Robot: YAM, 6 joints.
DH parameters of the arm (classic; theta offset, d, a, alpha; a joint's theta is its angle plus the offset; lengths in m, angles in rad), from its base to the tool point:
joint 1: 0 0.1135 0.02 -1.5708
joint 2: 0 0 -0.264 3.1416
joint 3: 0.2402 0 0.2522 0
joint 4: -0.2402 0 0.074 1.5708
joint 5: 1.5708 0 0 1.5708
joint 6: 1.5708 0.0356 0 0
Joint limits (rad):
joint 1: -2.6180..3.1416
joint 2: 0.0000..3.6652
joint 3: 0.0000..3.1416
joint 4: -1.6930..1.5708
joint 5: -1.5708..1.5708
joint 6: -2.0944..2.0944
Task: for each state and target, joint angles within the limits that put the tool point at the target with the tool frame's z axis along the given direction. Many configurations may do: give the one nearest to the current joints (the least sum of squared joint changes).
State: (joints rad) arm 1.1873 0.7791 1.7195 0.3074 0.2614 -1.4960
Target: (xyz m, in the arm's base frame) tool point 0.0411 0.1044 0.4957 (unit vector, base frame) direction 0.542 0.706 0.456
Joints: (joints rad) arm 1.3024 0.7134 1.1471 0.0715 0.3419 -1.4960
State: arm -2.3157 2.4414 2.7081 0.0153 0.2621 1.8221
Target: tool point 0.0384 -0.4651 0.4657 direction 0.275 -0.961 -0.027
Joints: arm -1.5045 2.0201 2.2641 -0.2716 -0.2123 1.8221
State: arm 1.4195 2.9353 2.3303 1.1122 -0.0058 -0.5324
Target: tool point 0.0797 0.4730 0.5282 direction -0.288 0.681 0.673
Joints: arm 1.3730 2.3222 2.6850 0.4707 -0.4294 -0.5324
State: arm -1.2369 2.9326 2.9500 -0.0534 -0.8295 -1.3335
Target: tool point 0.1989 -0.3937 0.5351 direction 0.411 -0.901 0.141
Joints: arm -1.0995 2.3435 3.1403 -0.6552 0.0429 -1.3335
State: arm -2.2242 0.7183 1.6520 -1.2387 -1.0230 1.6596
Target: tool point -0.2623 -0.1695 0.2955 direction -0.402 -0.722 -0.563
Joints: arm -2.6161 1.4064 1.1169 -0.3810 -0.4367 1.6596
